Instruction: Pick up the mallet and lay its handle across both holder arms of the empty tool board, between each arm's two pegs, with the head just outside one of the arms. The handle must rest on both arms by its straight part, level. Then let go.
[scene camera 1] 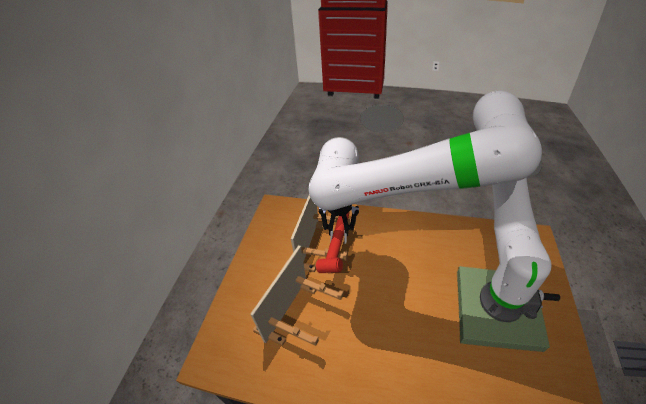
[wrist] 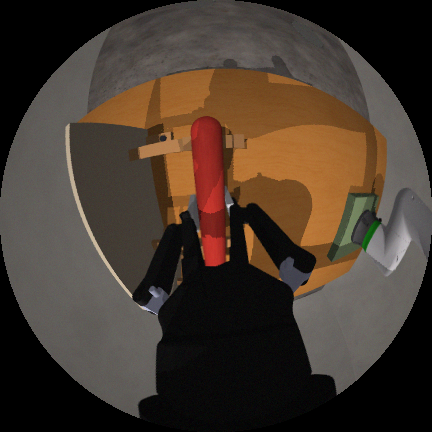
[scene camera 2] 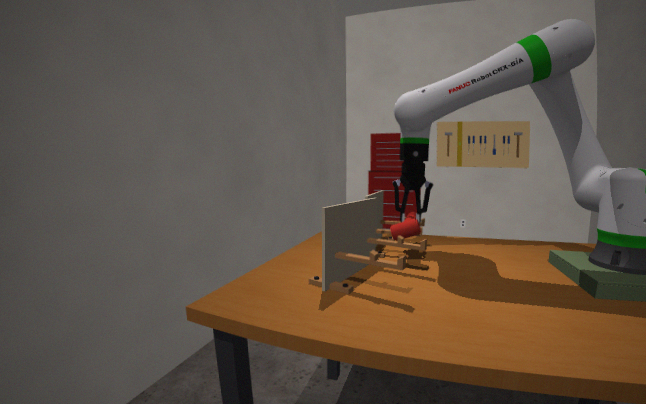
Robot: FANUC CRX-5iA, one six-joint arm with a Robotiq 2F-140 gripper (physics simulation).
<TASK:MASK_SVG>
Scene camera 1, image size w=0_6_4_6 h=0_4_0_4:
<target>red mallet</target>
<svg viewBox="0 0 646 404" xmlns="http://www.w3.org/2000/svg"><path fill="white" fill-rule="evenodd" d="M342 216L338 216L326 259L318 259L316 262L318 273L340 273L343 269L343 262L338 258L345 230Z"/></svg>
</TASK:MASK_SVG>
